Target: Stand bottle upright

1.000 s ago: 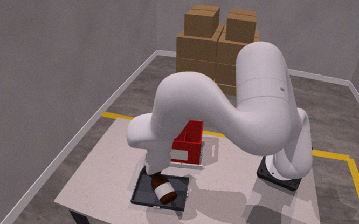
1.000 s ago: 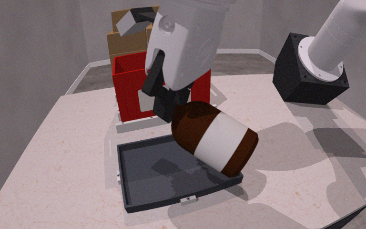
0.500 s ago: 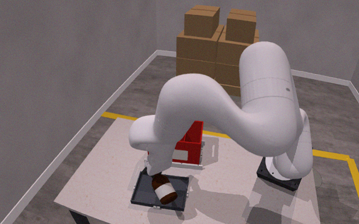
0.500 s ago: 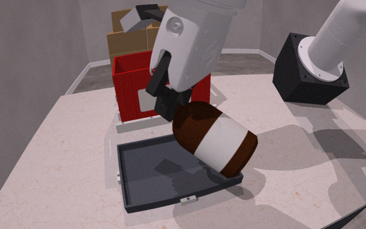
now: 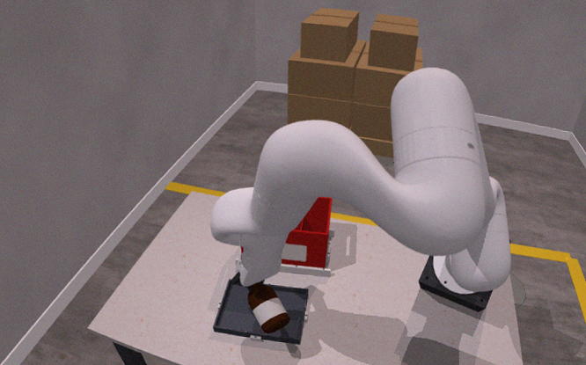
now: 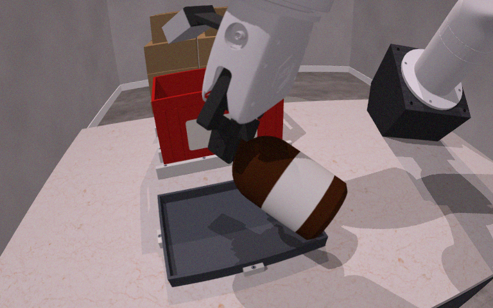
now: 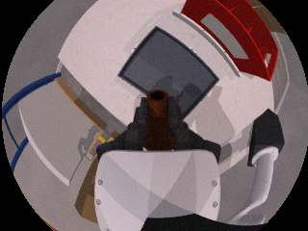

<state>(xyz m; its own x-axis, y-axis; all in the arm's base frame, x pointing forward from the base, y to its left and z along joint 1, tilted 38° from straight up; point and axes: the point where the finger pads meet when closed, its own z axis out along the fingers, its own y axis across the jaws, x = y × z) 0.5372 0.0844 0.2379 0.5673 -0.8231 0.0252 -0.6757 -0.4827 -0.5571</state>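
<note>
Now: hand 3 cm past the brown bottle, 3 cm to the right of it and 3 cm above it. Round my hand: tray 5 cm to the right, 19 cm below; then red crate 33 cm to the right, 12 cm below.
</note>
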